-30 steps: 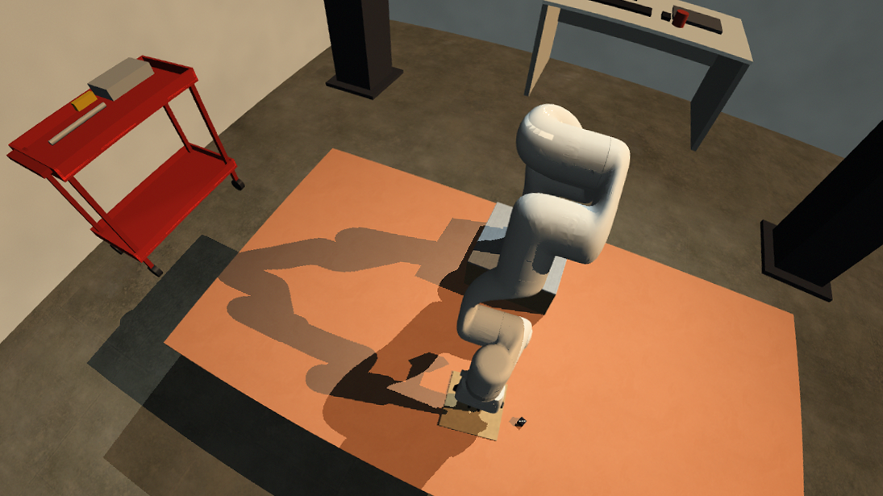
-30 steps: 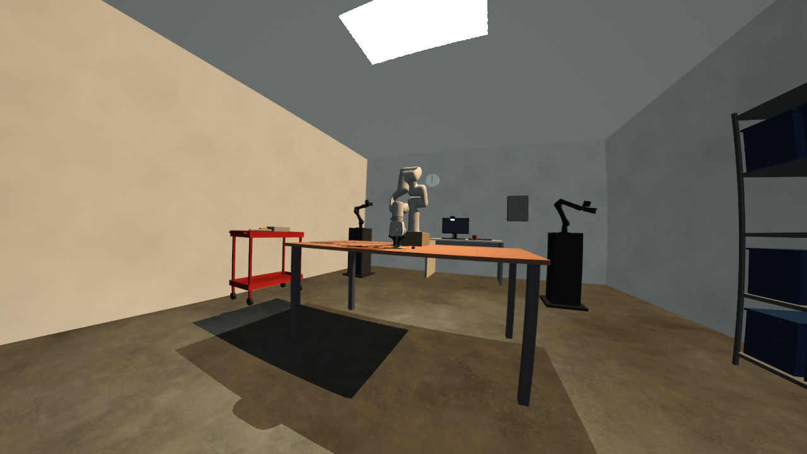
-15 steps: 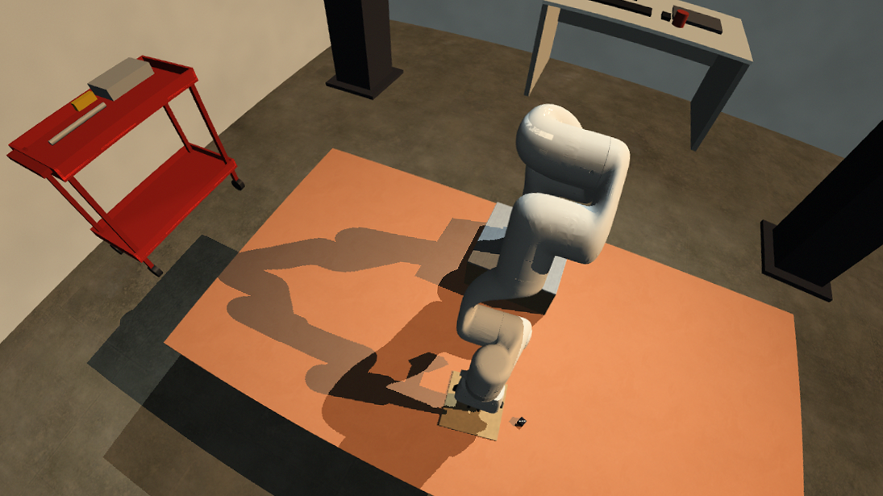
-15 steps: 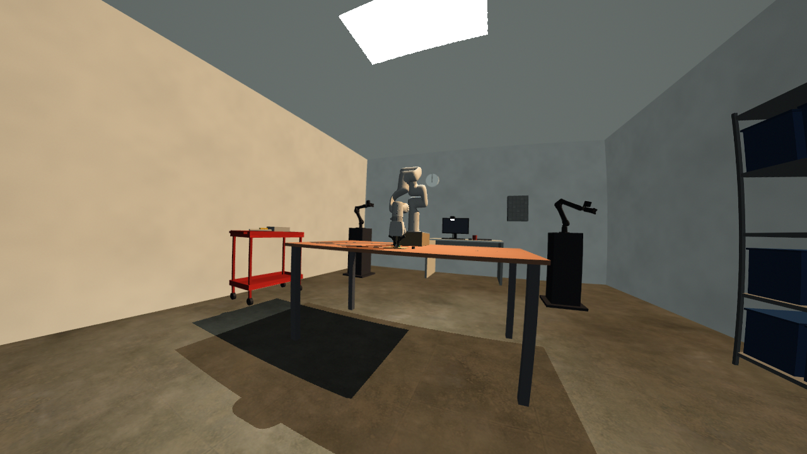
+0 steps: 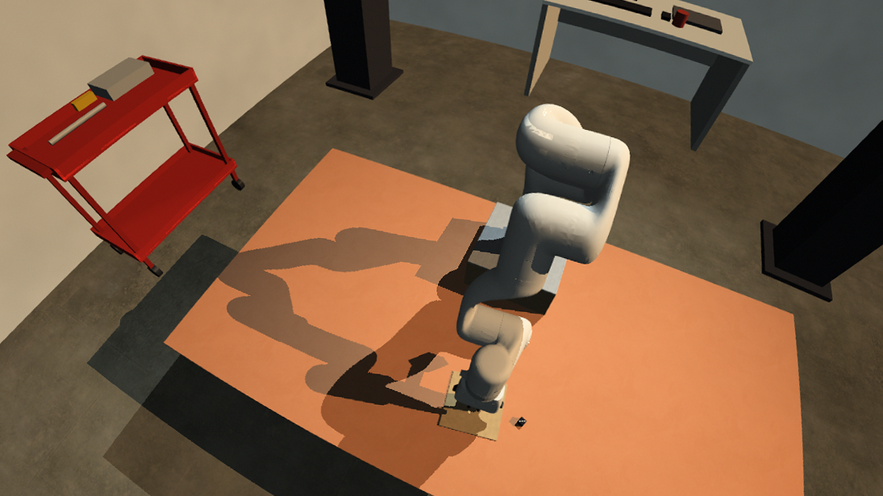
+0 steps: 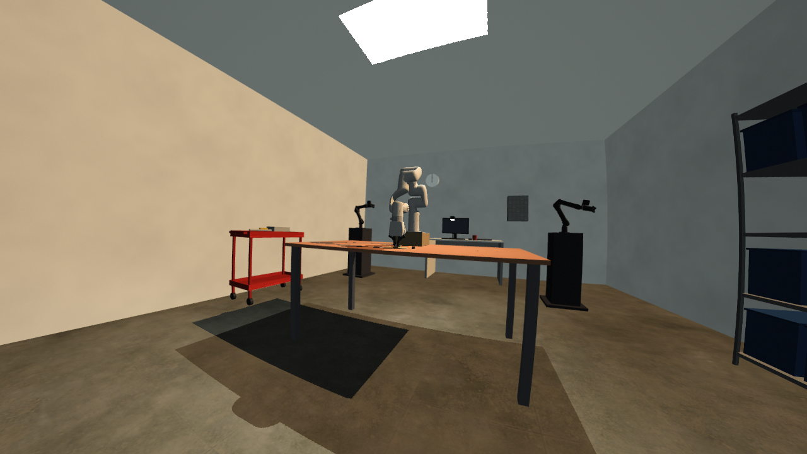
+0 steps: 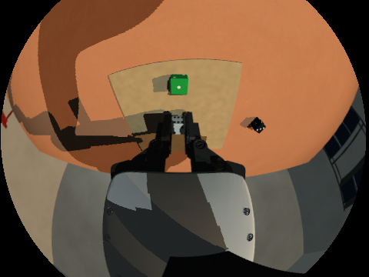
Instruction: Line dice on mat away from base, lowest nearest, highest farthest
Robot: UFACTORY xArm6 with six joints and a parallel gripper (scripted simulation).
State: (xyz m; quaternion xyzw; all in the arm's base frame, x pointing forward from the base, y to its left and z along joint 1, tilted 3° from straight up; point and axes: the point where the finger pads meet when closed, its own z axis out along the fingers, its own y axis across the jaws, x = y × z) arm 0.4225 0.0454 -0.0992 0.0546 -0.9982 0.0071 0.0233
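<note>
The white die is 10 mm below my hand. The rest, counted from my hand: black die (120 mm to the left, 20 mm below, 10 mm behind); then green die (50 mm behind, 20 mm below, 10 mm to the right); then tan mat (30 mm below).
</note>
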